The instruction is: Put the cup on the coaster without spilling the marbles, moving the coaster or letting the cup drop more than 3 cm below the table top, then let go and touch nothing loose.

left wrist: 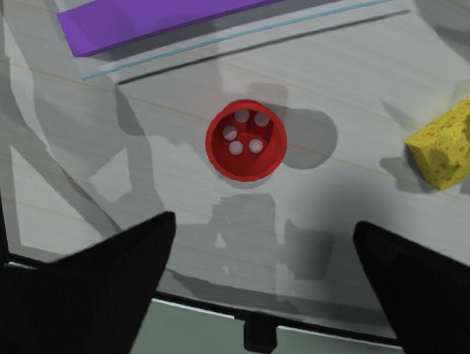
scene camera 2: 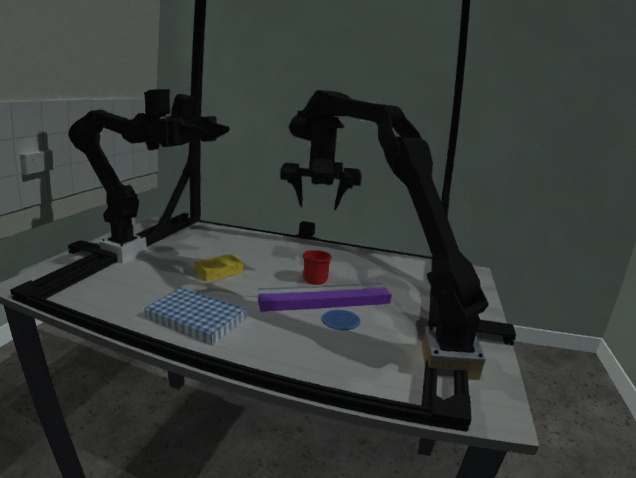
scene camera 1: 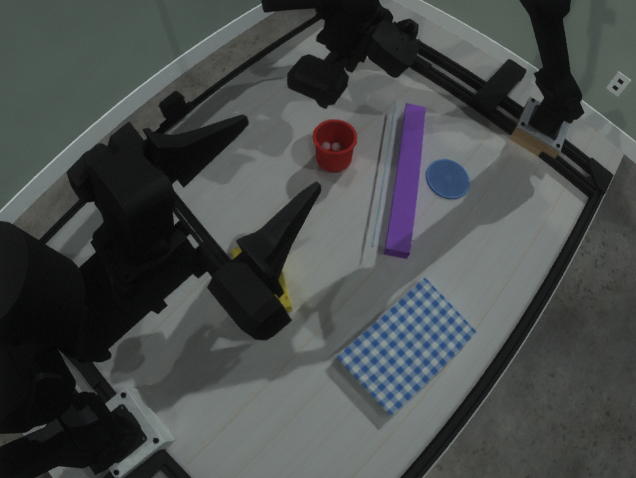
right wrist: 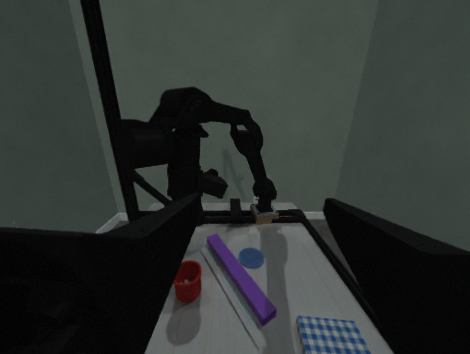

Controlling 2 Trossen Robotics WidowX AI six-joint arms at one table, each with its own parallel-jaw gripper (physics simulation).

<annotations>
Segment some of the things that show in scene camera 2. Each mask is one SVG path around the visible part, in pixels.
My left gripper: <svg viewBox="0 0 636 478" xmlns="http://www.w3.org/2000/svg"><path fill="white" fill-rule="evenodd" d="M311 144L309 169L299 168L299 164L284 163L280 170L280 179L287 180L288 183L293 185L300 207L302 207L303 201L302 176L312 177L311 182L313 184L331 185L334 179L340 179L335 200L336 210L345 191L348 188L353 188L353 185L361 185L361 172L359 169L344 168L343 172L343 163L335 162L334 160L336 146L321 147Z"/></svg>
My right gripper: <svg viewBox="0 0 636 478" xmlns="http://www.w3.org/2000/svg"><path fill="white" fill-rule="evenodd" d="M159 143L162 147L171 147L193 142L196 138L203 142L215 141L221 135L229 132L229 127L216 123L215 116L201 117L198 120L199 127L194 126L195 117L191 115L196 109L197 99L187 94L177 94L172 106L171 117L161 119L159 122Z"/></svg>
A purple bar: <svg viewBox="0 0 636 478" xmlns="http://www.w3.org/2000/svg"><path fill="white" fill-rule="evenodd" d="M392 293L383 283L257 288L260 311L390 304Z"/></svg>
A yellow sponge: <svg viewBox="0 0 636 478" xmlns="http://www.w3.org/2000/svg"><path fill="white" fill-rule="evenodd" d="M244 263L229 254L196 261L195 272L207 282L244 273Z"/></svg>
</annotations>
